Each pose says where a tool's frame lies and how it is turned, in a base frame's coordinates. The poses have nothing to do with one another.
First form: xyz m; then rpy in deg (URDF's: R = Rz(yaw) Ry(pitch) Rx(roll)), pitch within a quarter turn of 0, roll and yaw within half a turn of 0.
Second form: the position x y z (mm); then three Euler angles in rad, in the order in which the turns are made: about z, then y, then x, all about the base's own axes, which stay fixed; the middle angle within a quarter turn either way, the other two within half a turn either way. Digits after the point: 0 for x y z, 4 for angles.
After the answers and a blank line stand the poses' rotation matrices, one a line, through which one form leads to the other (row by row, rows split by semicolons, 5 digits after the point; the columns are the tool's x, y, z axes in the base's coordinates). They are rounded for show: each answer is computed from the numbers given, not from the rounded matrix.
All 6 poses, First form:
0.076 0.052 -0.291 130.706 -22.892 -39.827
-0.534 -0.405 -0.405 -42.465 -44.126 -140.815
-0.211 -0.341 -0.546 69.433 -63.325 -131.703
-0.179 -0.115 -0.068 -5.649 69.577 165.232
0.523 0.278 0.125 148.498 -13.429 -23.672
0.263 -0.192 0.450 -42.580 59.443 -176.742
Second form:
76 52 -291 0.7386 -0.2949 2.2497
-534 -405 -405 -2.9607 0.9696 0.3591
-211 -341 -546 -1.9205 -0.5123 -1.3889
-179 -115 -68 2.6881 -1.1860 -0.3895
523 278 125 0.4709 -0.0284 2.5493
263 -192 450 -2.2540 -0.6368 1.0865

0.70750 -0.64417 -0.29069; -0.59003 -0.31200 -0.74466; 0.38900 0.69836 -0.60081
-0.55638 0.10175 0.82467; -0.45353 -0.86879 -0.19880; 0.69624 -0.48462 0.52952
-0.29866 0.81886 -0.49018; -0.33517 0.39091 0.85723; 0.89357 0.42032 0.15771
-0.33742 -0.16447 -0.92687; 0.08895 -0.98578 0.14254; -0.93714 -0.03435 0.34725
0.89082 -0.45347 -0.02844; -0.39052 -0.73216 -0.55806; 0.23224 0.50824 -0.82931
-0.50757 0.62356 -0.59460; -0.02889 -0.70203 -0.71156; -0.86112 -0.34399 0.37435

